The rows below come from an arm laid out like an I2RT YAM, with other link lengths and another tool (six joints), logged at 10 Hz.
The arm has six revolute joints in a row. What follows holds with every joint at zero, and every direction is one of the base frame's. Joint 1 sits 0.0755 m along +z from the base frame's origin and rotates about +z. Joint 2 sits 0.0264 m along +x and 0.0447 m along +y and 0.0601 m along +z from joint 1 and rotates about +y. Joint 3 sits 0.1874 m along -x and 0.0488 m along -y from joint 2 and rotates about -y. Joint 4 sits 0.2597 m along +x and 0.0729 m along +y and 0.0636 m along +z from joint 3 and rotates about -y. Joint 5 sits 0.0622 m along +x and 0.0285 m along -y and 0.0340 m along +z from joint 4 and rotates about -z. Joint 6 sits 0.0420 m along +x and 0.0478 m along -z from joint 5 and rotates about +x. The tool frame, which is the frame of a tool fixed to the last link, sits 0.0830 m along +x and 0.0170 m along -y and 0.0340 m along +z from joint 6; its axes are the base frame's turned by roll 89.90, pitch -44.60 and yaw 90.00 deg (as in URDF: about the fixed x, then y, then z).
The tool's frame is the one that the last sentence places.
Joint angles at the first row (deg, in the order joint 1, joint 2, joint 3, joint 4, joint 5, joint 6):
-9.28, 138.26, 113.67, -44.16, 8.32, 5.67
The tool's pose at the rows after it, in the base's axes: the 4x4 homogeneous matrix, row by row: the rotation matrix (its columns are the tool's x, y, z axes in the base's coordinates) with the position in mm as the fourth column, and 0 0 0 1 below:
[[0.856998, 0.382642, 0.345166, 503.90], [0.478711, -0.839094, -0.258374, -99.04], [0.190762, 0.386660, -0.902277, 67.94], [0, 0, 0, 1]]
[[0.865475, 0.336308, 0.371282, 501.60], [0.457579, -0.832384, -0.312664, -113.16], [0.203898, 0.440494, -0.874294, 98.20], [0, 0, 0, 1]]
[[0.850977, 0.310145, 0.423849, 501.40], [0.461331, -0.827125, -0.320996, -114.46], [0.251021, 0.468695, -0.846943, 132.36], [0, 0, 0, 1]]
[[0.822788, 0.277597, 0.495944, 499.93], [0.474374, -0.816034, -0.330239, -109.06], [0.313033, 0.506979, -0.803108, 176.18], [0, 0, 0, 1]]
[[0.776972, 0.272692, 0.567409, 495.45], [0.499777, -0.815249, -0.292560, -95.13], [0.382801, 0.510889, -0.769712, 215.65], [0, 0, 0, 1]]
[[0.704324, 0.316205, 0.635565, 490.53], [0.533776, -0.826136, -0.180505, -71.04], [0.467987, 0.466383, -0.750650, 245.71], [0, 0, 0, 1]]
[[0.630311, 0.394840, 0.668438, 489.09], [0.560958, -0.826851, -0.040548, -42.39], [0.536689, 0.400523, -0.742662, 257.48], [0, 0, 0, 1]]
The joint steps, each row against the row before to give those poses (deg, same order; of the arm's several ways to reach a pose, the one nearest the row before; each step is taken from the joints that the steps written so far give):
-1.51, -2.45, 0.00, -0.53, 2.51, -0.22
-1.04, -3.48, 0.00, -0.65, 2.38, -0.02
-0.22, -4.15, 0.00, -0.59, -0.26, -0.22
0.54, -5.24, 0.00, -0.37, -0.04, 0.00
0.88, -5.19, 0.00, -1.21, -2.45, 0.00
1.07, -4.50, 0.00, -1.79, -6.38, 0.02
1.42, -2.07, 0.00, -1.31, -7.28, -0.04

